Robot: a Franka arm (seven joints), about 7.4 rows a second.
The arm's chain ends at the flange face. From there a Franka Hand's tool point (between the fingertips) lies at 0.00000 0.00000 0.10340 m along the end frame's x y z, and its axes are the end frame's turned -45 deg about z.
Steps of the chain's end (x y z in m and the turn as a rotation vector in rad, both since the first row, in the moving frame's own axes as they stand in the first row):
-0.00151 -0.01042 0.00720 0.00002 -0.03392 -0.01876
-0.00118 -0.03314 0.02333 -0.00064 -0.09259 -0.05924
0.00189 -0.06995 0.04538 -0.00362 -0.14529 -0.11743
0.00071 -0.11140 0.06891 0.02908 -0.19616 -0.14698
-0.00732 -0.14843 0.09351 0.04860 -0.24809 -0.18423
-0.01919 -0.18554 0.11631 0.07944 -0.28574 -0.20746
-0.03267 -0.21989 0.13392 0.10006 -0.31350 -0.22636
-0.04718 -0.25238 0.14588 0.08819 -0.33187 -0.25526
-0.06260 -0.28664 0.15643 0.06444 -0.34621 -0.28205
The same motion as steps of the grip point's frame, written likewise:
0.00380 -0.01089 0.00714 0.02400 -0.02397 -0.01876
0.01560 -0.03078 0.02289 0.06502 -0.06592 -0.05924
0.03937 -0.05779 0.04429 0.10018 -0.10530 -0.11743
0.06598 -0.09368 0.06689 0.15927 -0.11814 -0.14698
0.08345 -0.13014 0.09023 0.20979 -0.14106 -0.18423
0.10013 -0.16934 0.11181 0.25822 -0.14588 -0.20746
0.11381 -0.20628 0.12840 0.29243 -0.15092 -0.22636
0.12396 -0.23937 0.13988 0.29703 -0.17231 -0.25526
0.13435 -0.27311 0.15013 0.29037 -0.19924 -0.28205

